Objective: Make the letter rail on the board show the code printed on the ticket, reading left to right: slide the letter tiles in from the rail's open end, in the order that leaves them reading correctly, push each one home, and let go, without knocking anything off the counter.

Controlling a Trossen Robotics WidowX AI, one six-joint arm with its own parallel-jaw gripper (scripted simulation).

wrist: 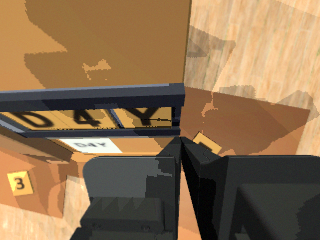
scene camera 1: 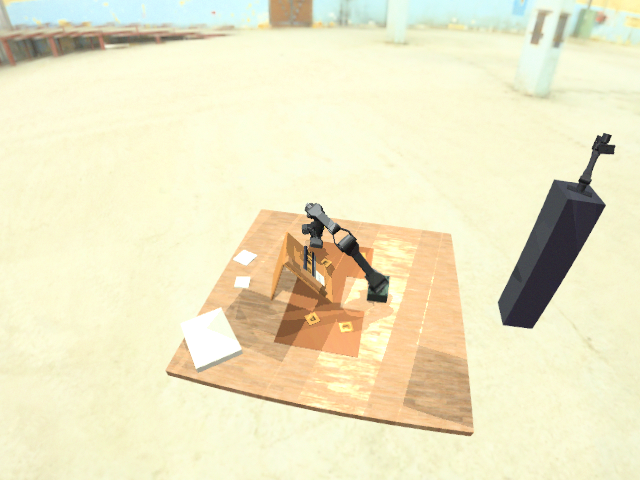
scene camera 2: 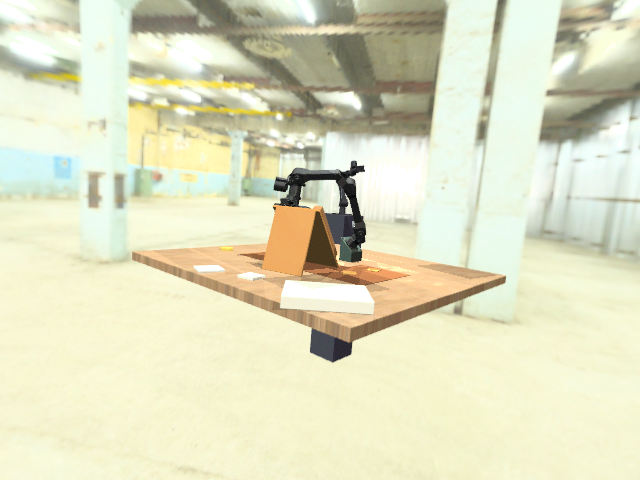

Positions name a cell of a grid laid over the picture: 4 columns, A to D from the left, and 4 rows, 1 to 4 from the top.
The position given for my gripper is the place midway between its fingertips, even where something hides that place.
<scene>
My gripper (wrist: C3) is shut, holding nothing. I also see a white box (scene camera 2: B3) and a board (wrist: A2).
The white box also shows in scene camera 1 (scene camera 1: B3). The wrist view misses the white box: it is out of frame.
</scene>
